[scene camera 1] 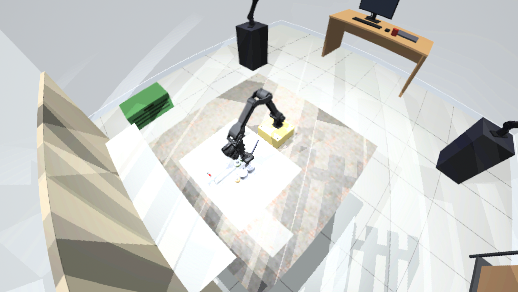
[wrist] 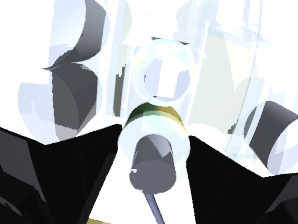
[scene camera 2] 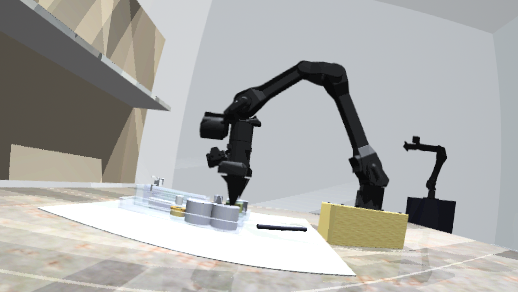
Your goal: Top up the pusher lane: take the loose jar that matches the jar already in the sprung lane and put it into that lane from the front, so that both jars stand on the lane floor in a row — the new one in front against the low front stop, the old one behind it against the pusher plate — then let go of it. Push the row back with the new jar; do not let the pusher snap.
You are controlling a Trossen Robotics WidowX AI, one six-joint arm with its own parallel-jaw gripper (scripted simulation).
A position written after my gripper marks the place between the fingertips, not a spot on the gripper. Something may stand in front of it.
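Note:
My gripper (scene camera 2: 233,204) is visible, and the same gripper (wrist: 154,136) appears in the wrist view.

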